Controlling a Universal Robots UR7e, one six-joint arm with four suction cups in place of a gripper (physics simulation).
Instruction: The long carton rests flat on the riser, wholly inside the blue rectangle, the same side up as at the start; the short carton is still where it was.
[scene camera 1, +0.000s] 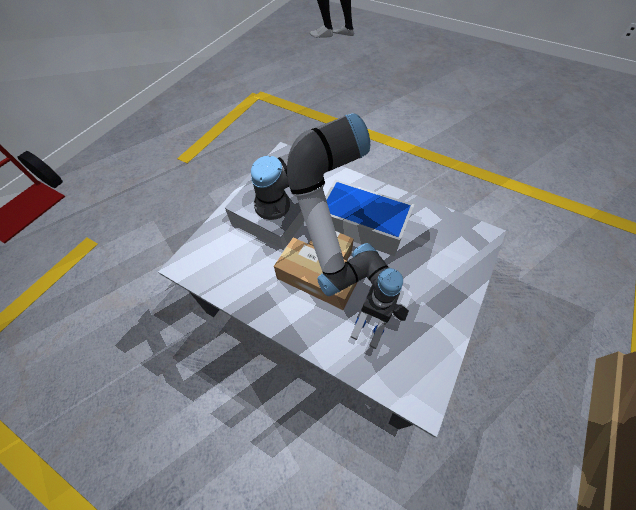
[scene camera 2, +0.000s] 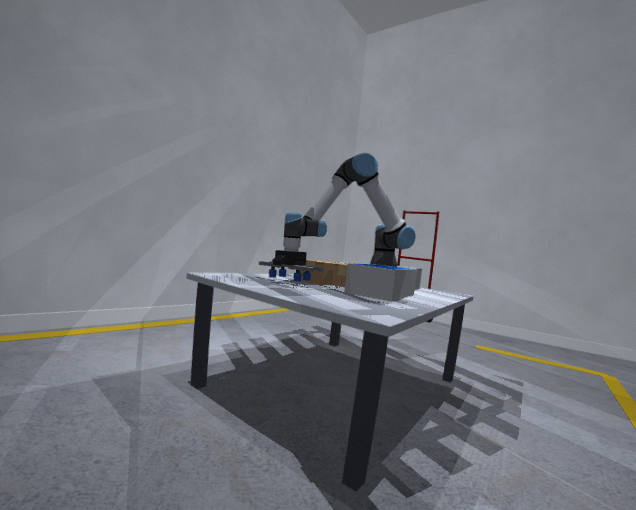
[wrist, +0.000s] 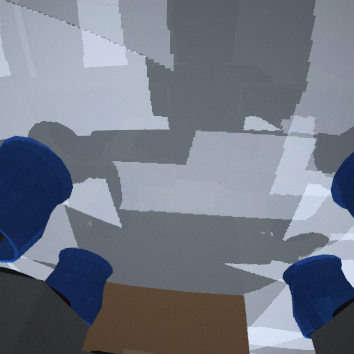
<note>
My suction head (wrist: 42, 181) carries nothing. The table carries a grey riser (scene camera 2: 389, 283).
The wrist view misses the grey riser: it is out of frame.
</note>
